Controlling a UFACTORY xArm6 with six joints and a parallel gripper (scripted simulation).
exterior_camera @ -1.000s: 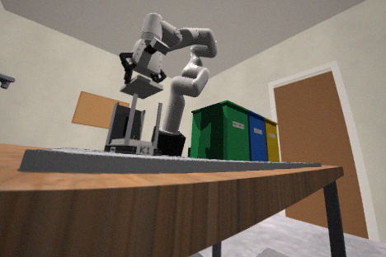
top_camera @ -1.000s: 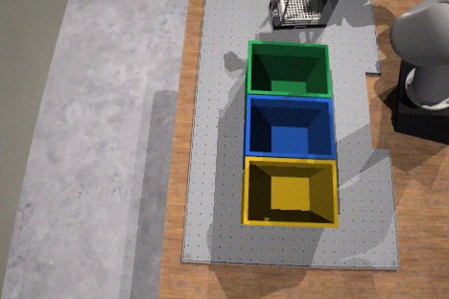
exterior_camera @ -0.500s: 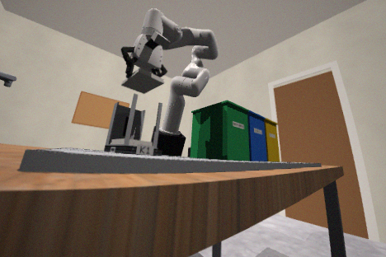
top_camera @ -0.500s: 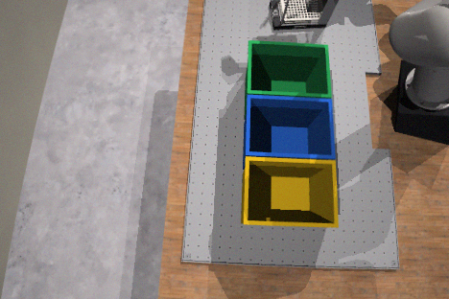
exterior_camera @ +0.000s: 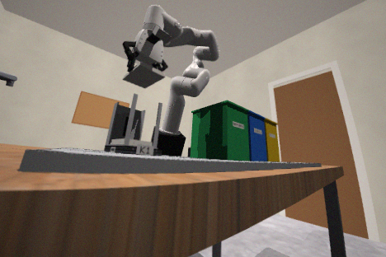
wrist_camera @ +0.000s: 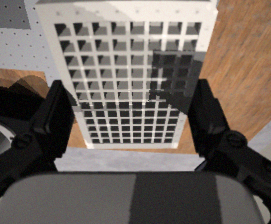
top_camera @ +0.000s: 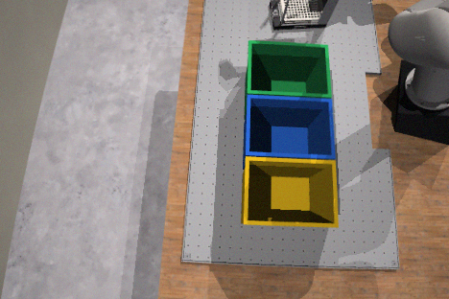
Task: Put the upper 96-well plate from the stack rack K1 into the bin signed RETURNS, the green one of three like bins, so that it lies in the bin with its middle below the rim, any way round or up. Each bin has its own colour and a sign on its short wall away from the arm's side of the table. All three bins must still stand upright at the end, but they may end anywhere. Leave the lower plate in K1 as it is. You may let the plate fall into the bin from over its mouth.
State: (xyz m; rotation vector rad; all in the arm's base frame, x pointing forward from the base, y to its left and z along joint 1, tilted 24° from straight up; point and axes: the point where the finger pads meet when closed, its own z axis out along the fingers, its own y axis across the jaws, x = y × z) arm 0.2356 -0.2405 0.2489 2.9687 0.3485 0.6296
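The green bin lies 29 cm to the left of my hand, 16 cm below it and 5 cm ahead of it. Also, from my hand: blue bin 42 cm to the left, 16 cm below, 3 cm ahead; yellow bin 55 cm to the left, 16 cm below, 2 cm ahead.
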